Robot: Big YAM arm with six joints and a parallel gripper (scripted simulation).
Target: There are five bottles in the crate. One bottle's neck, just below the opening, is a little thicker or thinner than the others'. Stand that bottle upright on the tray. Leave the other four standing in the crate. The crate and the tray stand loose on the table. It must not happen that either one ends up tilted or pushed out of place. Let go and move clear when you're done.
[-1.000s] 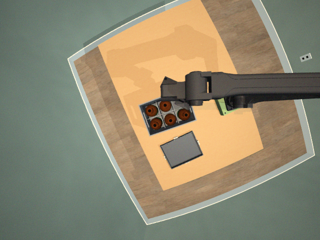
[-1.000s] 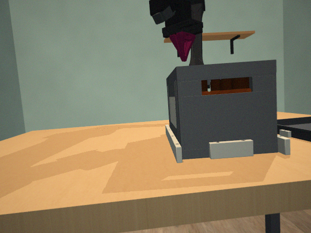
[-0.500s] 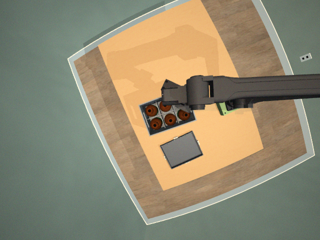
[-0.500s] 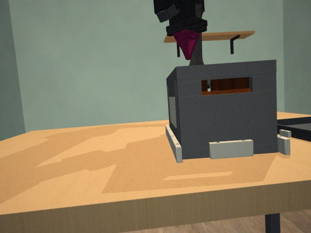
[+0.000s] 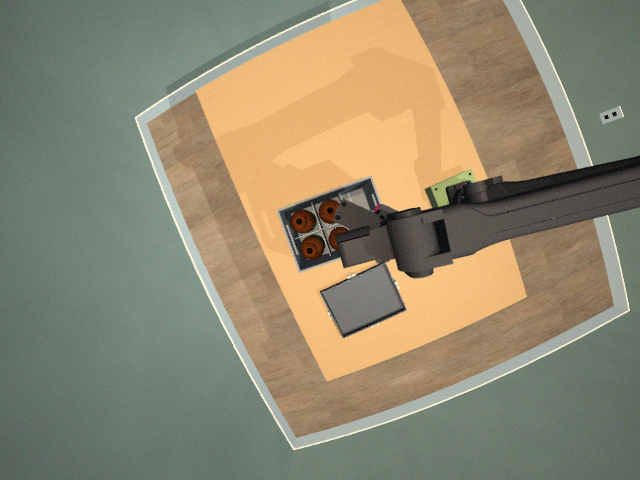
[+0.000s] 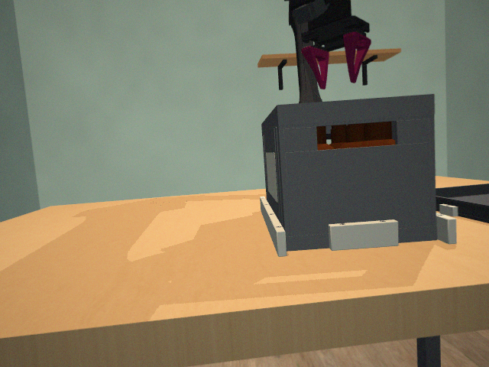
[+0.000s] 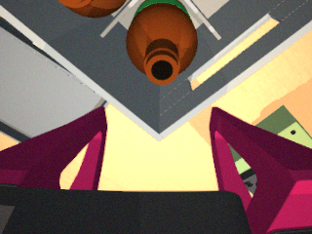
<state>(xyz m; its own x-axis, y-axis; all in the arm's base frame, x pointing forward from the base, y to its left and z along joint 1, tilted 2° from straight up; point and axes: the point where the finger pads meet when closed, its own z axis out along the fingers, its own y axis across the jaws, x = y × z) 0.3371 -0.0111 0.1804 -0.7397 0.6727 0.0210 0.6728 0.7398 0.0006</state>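
The dark grey crate is 15 cm below my hand, 9 cm ahead of it and 4 cm to the right of it. Also, from my hand: grey tray: 24 cm to the left, 23 cm below, 7 cm ahead.
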